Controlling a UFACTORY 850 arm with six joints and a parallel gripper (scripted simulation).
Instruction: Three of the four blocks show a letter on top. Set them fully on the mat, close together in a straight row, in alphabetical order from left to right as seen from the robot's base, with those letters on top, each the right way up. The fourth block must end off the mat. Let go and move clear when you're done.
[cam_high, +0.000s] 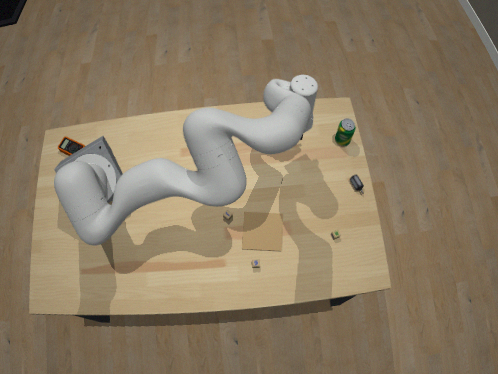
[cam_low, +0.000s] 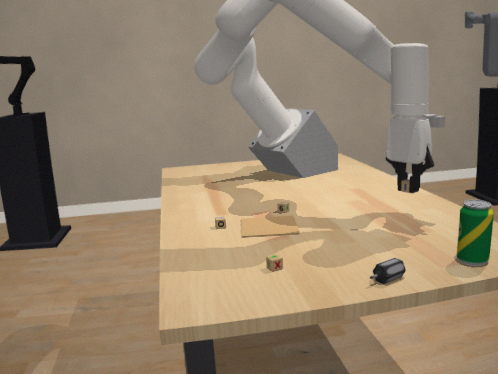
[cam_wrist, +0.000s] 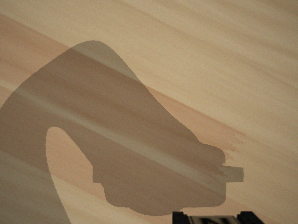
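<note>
Right now the tan mat is 130 mm behind my hand, 310 mm to the right of it and 120 mm below it. From my hand the other things lie so: green can 210 mm ahead, 50 mm to the left, 60 mm below; then orange meter 930 mm behind, 70 mm to the left, 100 mm below.
</note>
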